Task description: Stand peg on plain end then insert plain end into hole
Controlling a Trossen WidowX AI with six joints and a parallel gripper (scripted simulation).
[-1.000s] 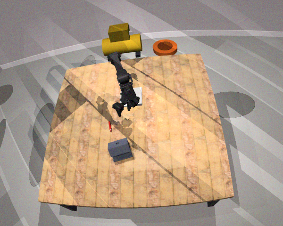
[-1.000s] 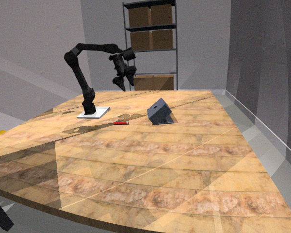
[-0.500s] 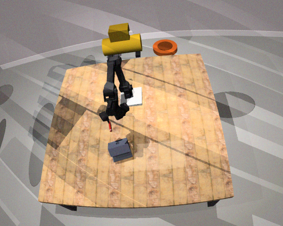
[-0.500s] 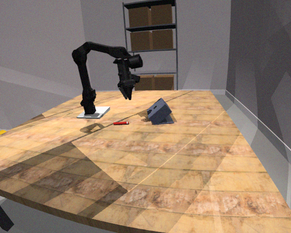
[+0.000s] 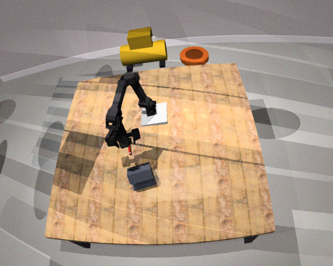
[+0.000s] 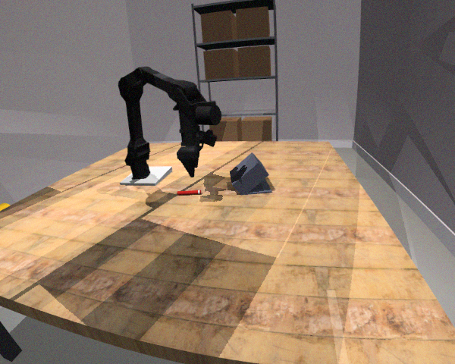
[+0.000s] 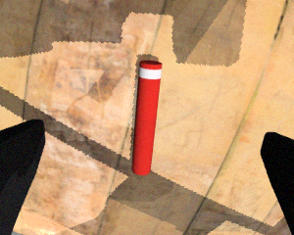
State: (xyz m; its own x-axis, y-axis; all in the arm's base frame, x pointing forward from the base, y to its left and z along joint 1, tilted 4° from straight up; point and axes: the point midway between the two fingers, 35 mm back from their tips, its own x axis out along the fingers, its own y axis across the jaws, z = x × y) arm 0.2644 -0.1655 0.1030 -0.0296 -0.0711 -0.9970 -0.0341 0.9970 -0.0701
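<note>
My gripper tip is 70 mm above the red peg and 10 mm past it. Also, from my gripper tip: sloped blue-grey panel (180 mm ahead, 50 mm to the left, 30 mm below).
</note>
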